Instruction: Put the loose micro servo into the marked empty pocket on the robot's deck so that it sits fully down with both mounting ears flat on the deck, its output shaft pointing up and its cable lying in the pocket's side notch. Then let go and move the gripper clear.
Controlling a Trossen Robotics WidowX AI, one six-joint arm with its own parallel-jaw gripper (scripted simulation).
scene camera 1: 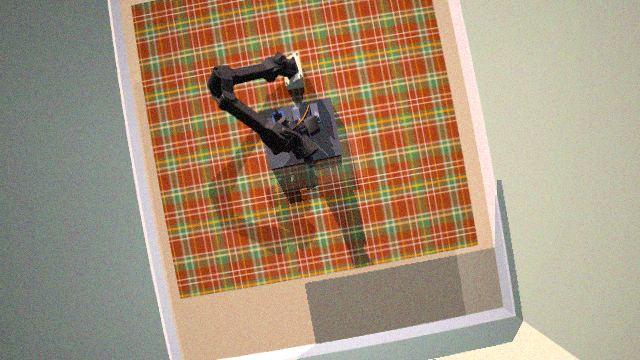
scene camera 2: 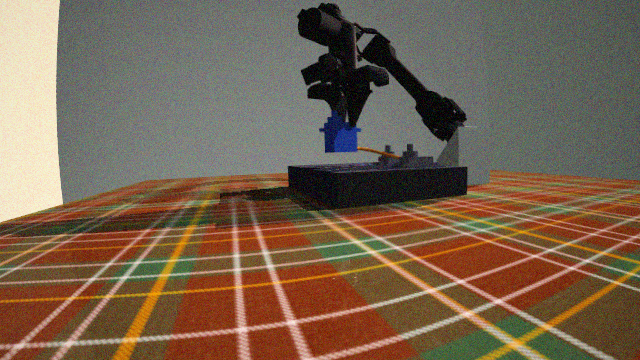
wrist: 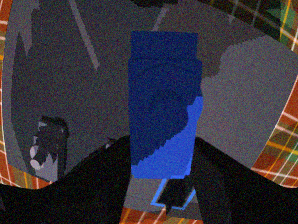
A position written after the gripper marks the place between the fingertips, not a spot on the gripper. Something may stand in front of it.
In view: the gripper (scene camera 2: 346, 128), a blue micro servo (scene camera 2: 339, 137) and a dark grey robot deck (scene camera 2: 348, 185).
The blue micro servo shows as well in the wrist view (wrist: 165, 100). The gripper also shows in the wrist view (wrist: 161, 144).
